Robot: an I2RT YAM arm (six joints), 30 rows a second.
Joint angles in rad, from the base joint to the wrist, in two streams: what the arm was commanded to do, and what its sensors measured. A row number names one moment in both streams.
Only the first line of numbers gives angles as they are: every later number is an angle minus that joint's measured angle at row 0.
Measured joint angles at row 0:
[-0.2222, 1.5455, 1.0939, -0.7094, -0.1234, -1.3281]
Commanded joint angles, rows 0 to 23:
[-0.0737, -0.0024, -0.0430, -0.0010, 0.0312, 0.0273]
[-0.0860, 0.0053, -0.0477, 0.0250, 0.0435, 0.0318]
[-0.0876, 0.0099, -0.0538, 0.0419, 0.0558, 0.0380]
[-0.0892, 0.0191, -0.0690, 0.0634, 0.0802, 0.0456]
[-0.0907, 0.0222, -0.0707, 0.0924, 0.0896, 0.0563]
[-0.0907, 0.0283, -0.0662, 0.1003, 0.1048, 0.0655]
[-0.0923, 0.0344, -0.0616, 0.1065, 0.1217, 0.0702]
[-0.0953, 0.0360, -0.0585, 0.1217, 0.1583, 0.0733]
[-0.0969, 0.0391, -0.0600, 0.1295, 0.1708, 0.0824]
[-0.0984, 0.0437, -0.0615, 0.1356, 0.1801, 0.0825]
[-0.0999, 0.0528, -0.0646, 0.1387, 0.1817, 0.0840]
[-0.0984, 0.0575, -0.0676, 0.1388, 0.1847, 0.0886]
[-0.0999, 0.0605, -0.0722, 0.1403, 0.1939, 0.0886]
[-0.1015, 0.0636, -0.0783, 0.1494, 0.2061, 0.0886]
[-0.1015, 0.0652, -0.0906, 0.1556, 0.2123, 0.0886]
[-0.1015, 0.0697, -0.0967, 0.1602, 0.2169, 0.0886]
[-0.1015, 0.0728, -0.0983, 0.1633, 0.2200, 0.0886]
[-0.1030, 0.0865, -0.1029, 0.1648, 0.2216, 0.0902]
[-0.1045, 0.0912, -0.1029, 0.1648, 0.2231, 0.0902]
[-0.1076, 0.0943, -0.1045, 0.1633, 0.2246, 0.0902]
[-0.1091, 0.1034, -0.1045, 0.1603, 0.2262, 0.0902]
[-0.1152, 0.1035, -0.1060, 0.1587, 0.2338, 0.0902]
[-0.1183, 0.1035, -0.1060, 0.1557, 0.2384, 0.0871]
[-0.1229, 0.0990, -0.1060, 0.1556, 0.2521, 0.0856]
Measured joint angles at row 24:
[-0.1080, 0.1175, -0.1015, 0.1431, 0.2171, 0.0755]
